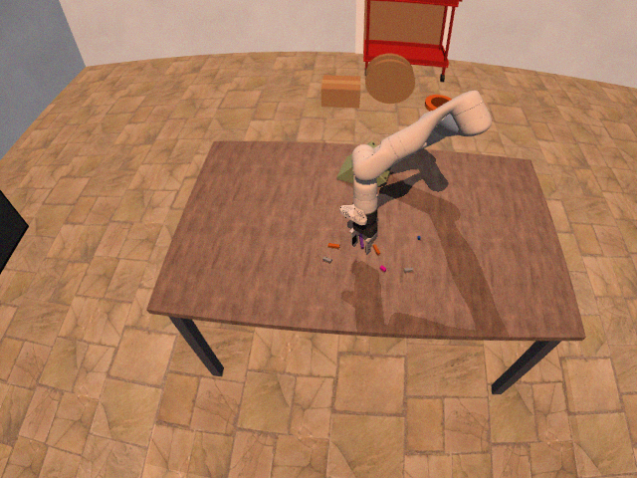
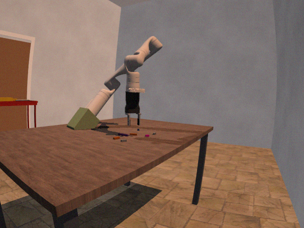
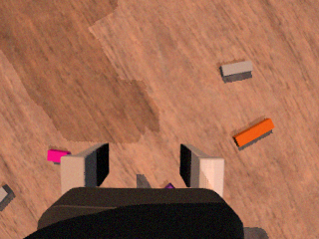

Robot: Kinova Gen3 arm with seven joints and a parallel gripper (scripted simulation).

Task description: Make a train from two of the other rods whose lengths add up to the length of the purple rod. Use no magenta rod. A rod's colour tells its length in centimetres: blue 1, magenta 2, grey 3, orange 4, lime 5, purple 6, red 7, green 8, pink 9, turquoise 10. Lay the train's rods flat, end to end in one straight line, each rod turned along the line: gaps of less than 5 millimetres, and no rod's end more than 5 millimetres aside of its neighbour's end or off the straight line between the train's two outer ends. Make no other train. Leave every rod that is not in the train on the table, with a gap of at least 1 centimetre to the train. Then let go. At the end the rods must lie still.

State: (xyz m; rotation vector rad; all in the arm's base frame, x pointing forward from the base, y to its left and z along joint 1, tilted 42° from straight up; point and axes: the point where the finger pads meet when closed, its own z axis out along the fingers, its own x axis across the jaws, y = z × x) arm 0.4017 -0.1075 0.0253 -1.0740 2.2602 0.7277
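My hand is 90 mm to the left of the orange rod, 80 mm above it and 50 mm past it. Round my hand: magenta rod (80 mm to the left, 80 mm below, 40 mm ahead); then purple rod (80 mm below, 70 mm behind); then blue rod (210 mm to the left, 100 mm behind, 80 mm below).
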